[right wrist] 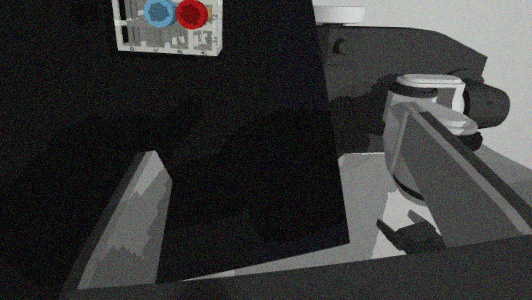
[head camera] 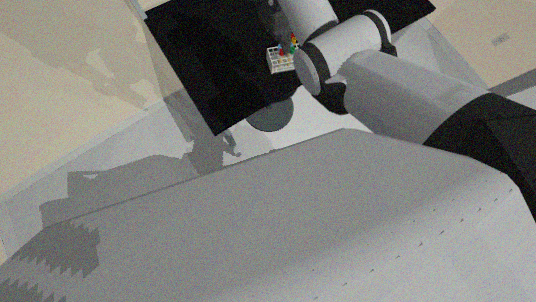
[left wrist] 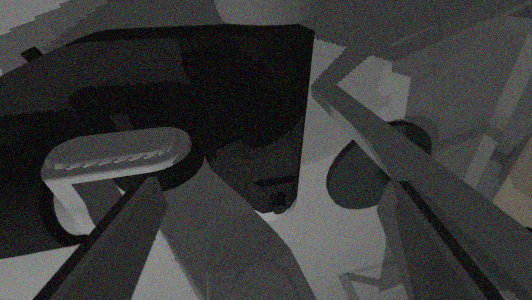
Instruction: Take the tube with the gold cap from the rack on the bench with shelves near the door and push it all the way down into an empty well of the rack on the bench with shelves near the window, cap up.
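Frame: origin at the robot's base, x ahead, y left, z up, level; centimetres.
Seen in the pictures: left gripper, fingertip midpoint: (right wrist: 393, 217) (left wrist: 270, 193); right gripper, fingertip midpoint: (right wrist: 281, 149) (head camera: 278, 40).
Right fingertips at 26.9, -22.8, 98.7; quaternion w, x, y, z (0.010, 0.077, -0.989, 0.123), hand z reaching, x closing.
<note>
Offsets run from my right fingertips to a thing's middle, as dx, dy, dz. "*": to the spot under its first point. Level surfaces: height alone.
A white rack @(+8.0, -11.4, -19.5) (head camera: 270, 56) (right wrist: 170, 51) stands on the black bench top @(dz -22.3) (head camera: 200, 65) (right wrist: 260, 190). In the head view my right arm hides its right part. A small yellow-gold cap (head camera: 294, 41) shows there, close to red, blue and green caps. In the right wrist view the rack's near end is at the top edge, with a blue cap (right wrist: 160, 12) and a red cap (right wrist: 192, 14); the gold cap does not show there. My right gripper (right wrist: 281, 149) is open and empty, with the rack beyond its fingertips. My left gripper (left wrist: 270, 193) is open and empty. The window bench's rack does not show.
A round dark disc @(* +14.2, -12.2, -95.6) (head camera: 272, 115) (left wrist: 352, 177) lies beside the bench's near edge. My grey robot body (head camera: 250, 215) fills the lower head view. My right arm (head camera: 400, 90) crosses above the bench's right side.
</note>
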